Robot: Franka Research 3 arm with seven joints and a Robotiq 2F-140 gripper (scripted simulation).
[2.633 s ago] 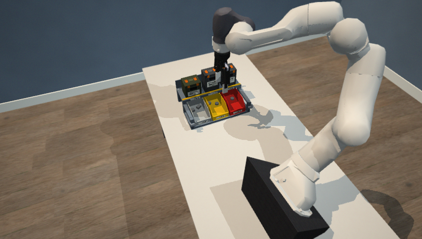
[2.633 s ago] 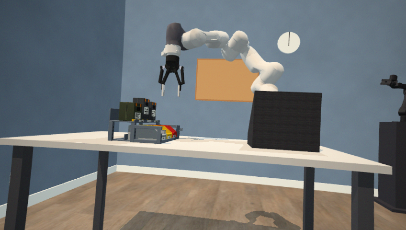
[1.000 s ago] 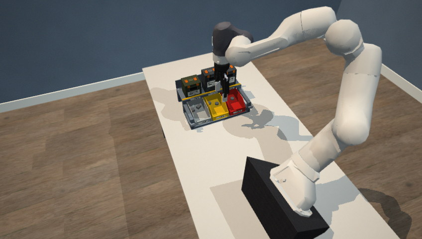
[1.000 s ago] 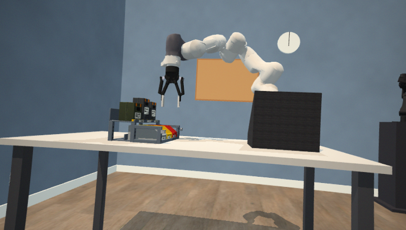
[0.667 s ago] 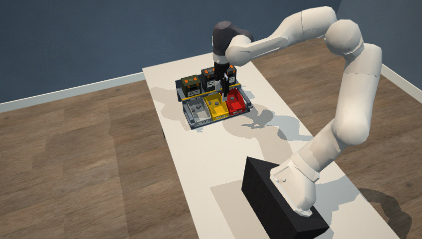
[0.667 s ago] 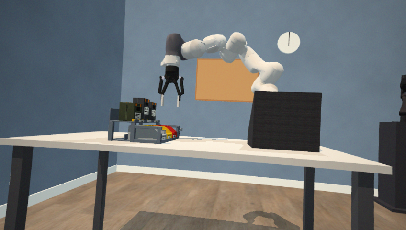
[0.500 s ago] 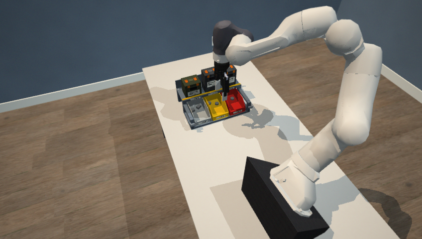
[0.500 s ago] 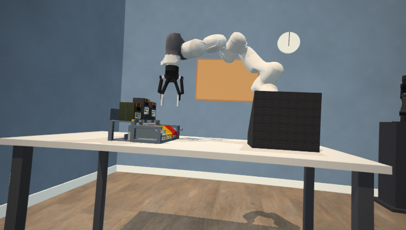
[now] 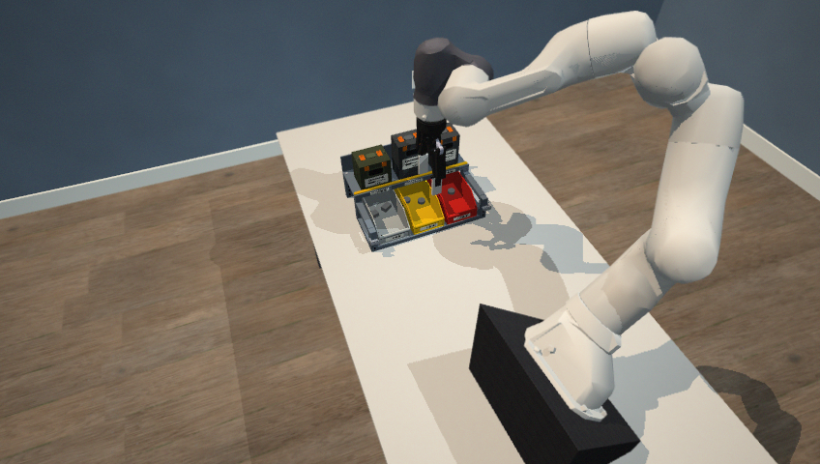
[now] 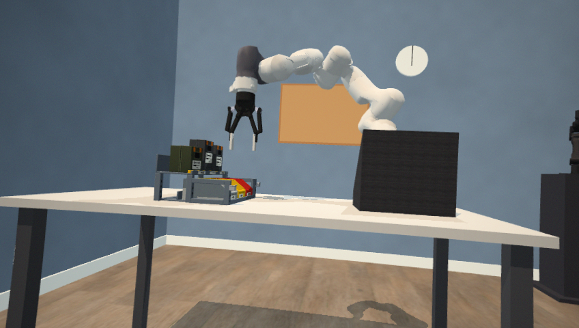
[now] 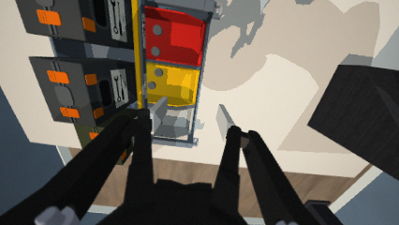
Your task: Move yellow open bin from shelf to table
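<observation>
Now: hand 80 mm short of the yellow open bin and 180 mm above it. Also, from my hand: grey bin (80 mm ahead, 110 mm to the left, 180 mm below); then red bin (80 mm ahead, 110 mm to the right, 180 mm below).
</observation>
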